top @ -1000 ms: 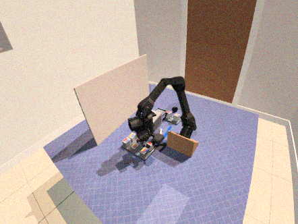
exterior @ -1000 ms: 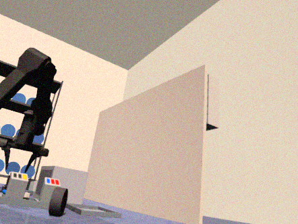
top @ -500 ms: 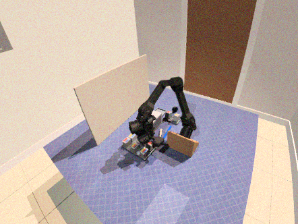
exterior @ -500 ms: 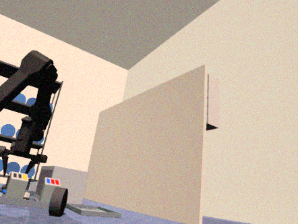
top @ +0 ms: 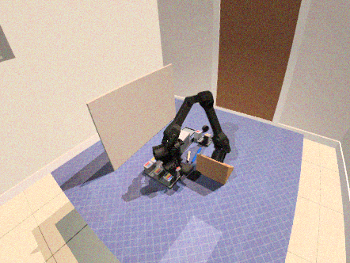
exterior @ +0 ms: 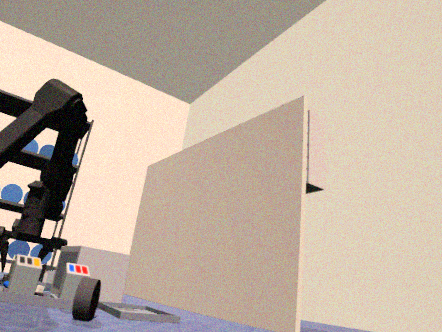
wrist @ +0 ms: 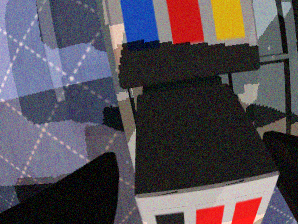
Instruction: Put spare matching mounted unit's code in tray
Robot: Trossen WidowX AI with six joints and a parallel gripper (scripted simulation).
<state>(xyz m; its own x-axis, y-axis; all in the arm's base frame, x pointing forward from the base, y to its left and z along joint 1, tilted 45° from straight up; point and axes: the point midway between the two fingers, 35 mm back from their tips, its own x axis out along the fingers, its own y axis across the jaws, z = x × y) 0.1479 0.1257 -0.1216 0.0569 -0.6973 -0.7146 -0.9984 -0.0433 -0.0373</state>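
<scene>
The grey spare block lies 10 mm to the right of my gripper tip and 30 mm above it. From my gripper tip the other things lie so: flat grey tray 190 mm ahead, 340 mm to the right, 20 mm below; then beige panel 370 mm ahead, 140 mm to the right, 200 mm above; then grey box 130 mm ahead, 160 mm to the right, 30 mm above.
</scene>
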